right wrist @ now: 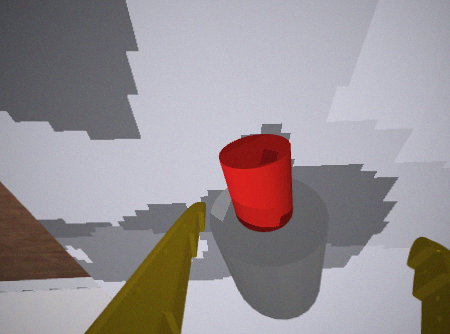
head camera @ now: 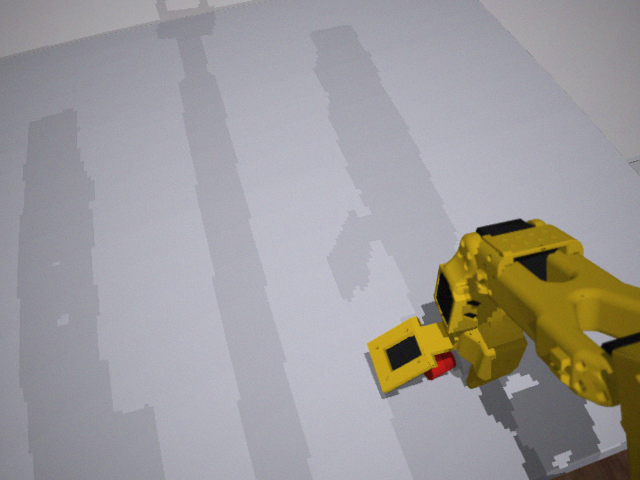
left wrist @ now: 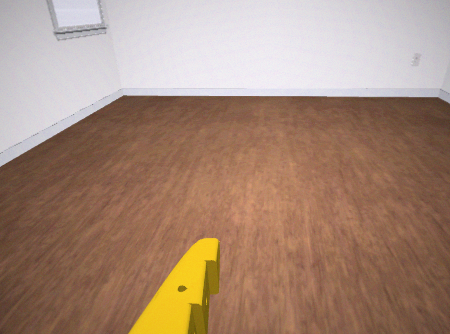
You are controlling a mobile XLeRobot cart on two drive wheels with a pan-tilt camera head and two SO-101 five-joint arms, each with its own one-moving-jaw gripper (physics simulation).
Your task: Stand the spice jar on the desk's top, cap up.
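Places are measured from the left arm's base along level axes (x ahead, y left, z up), in centimetres.
Where they show: left hand, its tool point: [left wrist: 218, 258]; right hand, its tool point: [right wrist: 205, 212] [head camera: 471, 380].
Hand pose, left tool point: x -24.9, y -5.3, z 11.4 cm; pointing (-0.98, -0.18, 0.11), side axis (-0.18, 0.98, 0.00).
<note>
After its pixels a point has its place.
The spice jar [head camera: 440, 365] @[x 25.5, y -28.7, z -2.9 cm] [right wrist: 280, 280] @[x 26.5, y -30.5, z -1.7 cm], a grey body with a red cap [right wrist: 262, 195], lies on its side on the desk's top [head camera: 155, 258] @[x 44.5, y -6.8, z -5.5 cm] [right wrist: 175, 165] @[x 23.1, y -29.4, z -5.5 cm]. Its cap points to the lower left in the head view, where the camera mount and jaw hide much of the body. My right gripper [right wrist: 311, 222] is open above the jar. In the right wrist view one jaw is left of the body and the other is further off to the right; neither presses on it. My left gripper [left wrist: 213, 250] is fully open, with one notched jaw in view, away from the desk.
The desk's near edge shows at the lower right of the head view and lower left of the right wrist view, with brown floor [head camera: 602, 470] @[x 29.9, y -74.0, z -77.5 cm] [right wrist: 30, 240] @[x -118.0, y -142.0, z -77.5 cm] beyond. The left wrist view shows floor [left wrist: 260, 190] @[x -168.0, y -17.6, z -77.5 cm], a white wall [left wrist: 275, 45] @[x -382.5, y -24.8, z -20.7 cm] and a window [left wrist: 77, 12] @[x -310.9, y -213.7, z 19.2 cm].
</note>
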